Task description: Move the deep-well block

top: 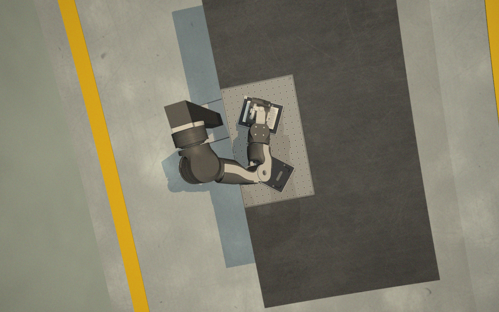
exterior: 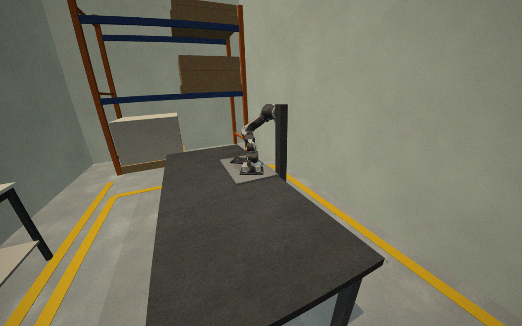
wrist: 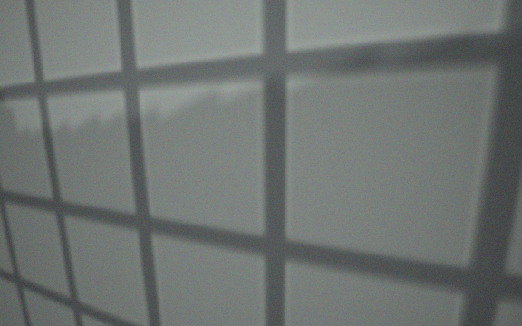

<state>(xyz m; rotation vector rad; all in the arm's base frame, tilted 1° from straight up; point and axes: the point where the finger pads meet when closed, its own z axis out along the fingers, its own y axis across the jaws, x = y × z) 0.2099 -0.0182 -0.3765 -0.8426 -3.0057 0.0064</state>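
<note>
Right now my hand is 2 cm below the cream 96-well deep-well block. Round my hand: A1 corner mark (4 cm behind, 14 cm to the right, 1 cm below).
</note>
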